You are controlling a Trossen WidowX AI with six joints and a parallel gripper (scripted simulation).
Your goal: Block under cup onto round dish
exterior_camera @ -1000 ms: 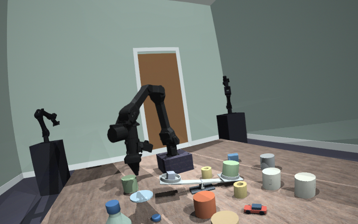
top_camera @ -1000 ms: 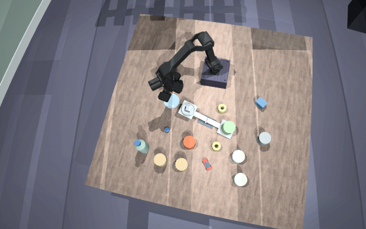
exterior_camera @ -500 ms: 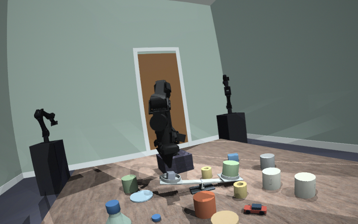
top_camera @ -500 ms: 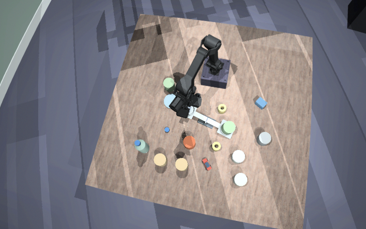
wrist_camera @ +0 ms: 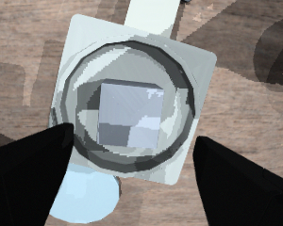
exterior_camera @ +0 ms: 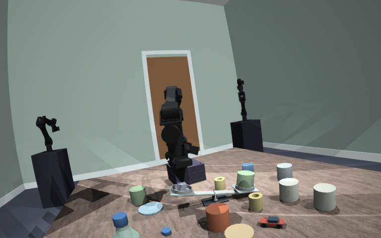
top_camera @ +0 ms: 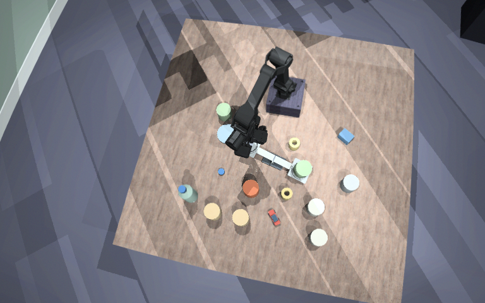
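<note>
Now: gripper tip 30 mm above the grey block. Also, from my gripper tip: pale blue round dish 130 mm to the right, 110 mm below, 50 mm behind; then orange cylinder 170 mm ahead, 80 mm below, 50 mm to the left; then blue disc 140 mm ahead, 110 mm below, 100 mm to the right.
</note>
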